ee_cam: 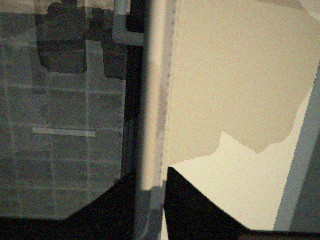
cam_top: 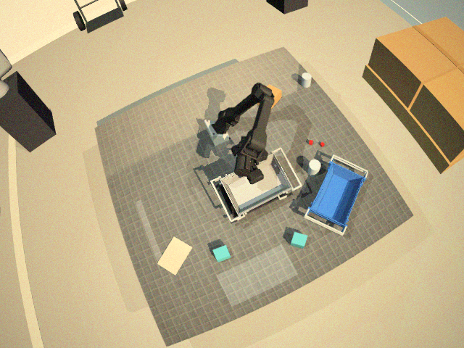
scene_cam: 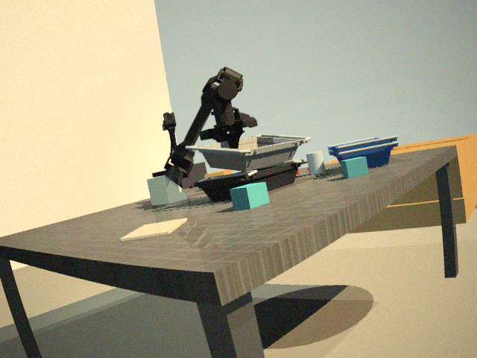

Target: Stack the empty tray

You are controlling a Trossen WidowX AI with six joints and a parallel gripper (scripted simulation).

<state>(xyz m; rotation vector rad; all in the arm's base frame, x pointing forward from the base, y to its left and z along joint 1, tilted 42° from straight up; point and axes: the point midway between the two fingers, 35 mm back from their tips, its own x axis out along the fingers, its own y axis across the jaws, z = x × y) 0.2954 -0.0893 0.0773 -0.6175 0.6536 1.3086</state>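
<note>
The grey tray lies 70 mm ahead of my gripper tip, 20 mm above it and 10 mm to the right of it. Round my gripper tip: cream flat plate 470 mm to the right, 130 mm ahead, 100 mm below.
</note>
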